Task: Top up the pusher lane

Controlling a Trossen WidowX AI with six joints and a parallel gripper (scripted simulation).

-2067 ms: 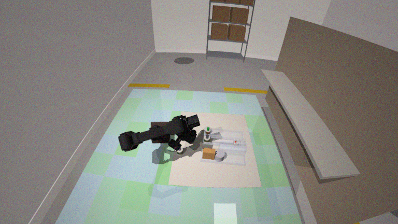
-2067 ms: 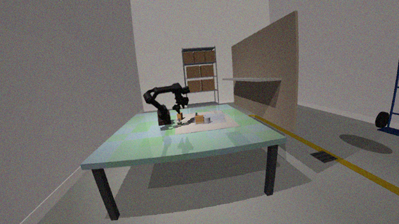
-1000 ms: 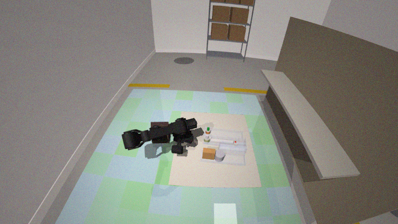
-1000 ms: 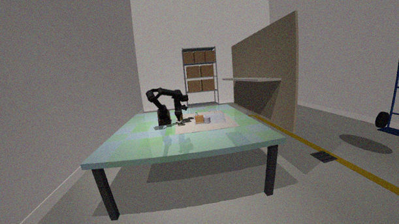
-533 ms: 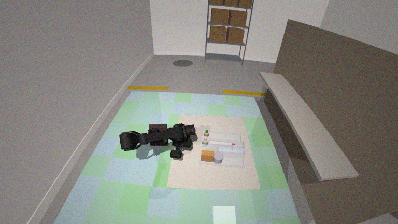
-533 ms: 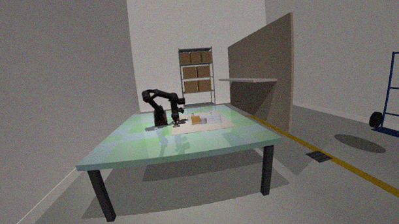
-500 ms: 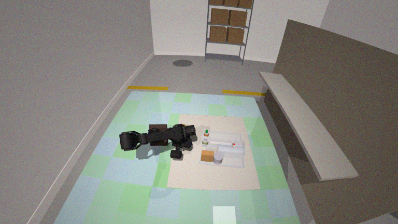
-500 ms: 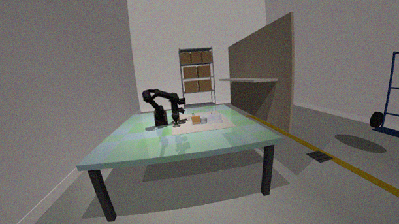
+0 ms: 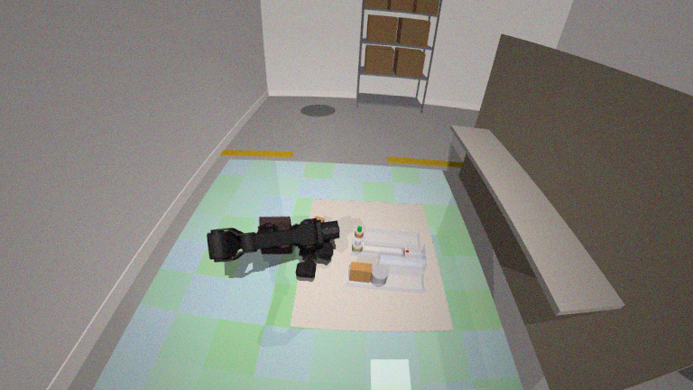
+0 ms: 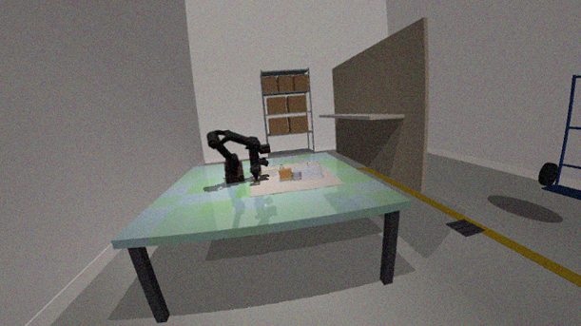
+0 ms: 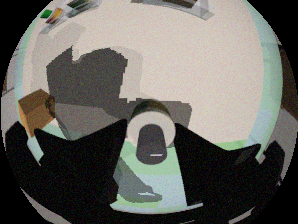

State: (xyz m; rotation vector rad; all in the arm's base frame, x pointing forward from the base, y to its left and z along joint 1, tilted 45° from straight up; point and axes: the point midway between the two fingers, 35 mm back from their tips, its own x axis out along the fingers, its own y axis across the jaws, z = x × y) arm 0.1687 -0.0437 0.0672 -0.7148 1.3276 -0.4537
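My gripper tip is 180 mm short of the brown box and 20 mm below it. Round my gripper tip: clear lane rack: 310 mm ahead, 100 mm to the left; then grey can: 250 mm ahead, 10 mm above; then red part: 350 mm ahead, 90 mm to the left, 50 mm above.
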